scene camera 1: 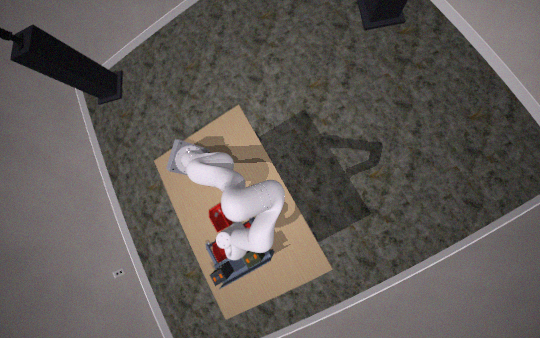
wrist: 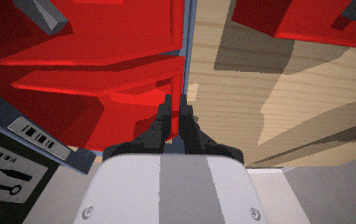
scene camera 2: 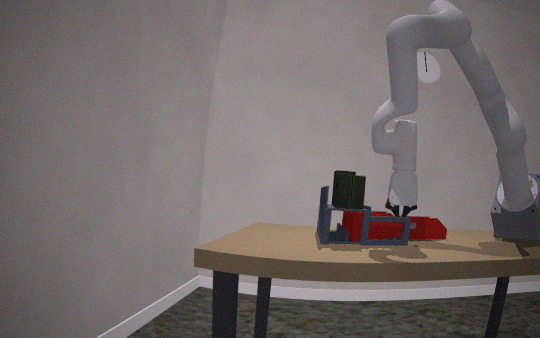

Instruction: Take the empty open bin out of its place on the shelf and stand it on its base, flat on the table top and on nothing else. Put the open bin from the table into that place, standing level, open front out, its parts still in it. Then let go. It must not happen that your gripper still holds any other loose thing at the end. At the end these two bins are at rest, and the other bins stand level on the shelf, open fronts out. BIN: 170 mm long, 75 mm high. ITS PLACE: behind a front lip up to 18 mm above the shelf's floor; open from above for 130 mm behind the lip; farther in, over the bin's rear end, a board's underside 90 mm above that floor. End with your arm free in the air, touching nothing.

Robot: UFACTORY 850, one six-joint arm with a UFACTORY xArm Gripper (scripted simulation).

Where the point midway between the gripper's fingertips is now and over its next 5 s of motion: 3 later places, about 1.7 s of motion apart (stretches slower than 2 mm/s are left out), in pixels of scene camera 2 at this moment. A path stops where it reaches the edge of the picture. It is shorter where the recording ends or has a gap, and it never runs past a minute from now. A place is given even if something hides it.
My gripper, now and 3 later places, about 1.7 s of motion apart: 399,228; 424,228; 439,228; 447,229
